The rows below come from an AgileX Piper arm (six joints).
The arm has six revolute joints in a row. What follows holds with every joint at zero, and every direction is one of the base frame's. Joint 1 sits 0.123 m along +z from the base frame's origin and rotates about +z. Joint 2 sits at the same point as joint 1 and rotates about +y. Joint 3 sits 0.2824 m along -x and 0.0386 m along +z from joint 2 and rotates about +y. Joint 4 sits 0.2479 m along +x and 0.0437 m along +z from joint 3 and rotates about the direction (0.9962, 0, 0.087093). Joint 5 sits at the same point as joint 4 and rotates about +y. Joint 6 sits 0.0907 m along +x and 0.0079 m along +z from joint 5 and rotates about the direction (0.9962, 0, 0.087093). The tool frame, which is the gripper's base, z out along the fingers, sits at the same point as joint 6; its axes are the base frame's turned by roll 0, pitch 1.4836 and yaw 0 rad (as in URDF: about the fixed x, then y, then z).
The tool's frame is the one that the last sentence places.
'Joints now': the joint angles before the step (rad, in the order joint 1, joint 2, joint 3, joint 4, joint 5, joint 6). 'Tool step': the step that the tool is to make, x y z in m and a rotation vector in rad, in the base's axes. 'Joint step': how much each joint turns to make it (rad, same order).
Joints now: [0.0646 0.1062 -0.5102 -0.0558 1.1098 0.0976]
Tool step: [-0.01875 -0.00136 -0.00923 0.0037 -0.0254 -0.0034]
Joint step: [0.0000 -0.1102 0.0135 0.0000 0.0712 0.0000]
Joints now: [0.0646 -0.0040 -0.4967 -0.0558 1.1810 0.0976]
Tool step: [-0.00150 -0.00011 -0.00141 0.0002 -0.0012 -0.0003]
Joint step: [0.0000 -0.0105 0.0030 0.0000 0.0063 -0.0001]
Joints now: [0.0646 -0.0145 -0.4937 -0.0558 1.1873 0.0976]
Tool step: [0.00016 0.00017 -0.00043 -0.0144 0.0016 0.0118]
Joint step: [0.0001 0.0000 0.0016 0.0019 0.0000 -0.0191]
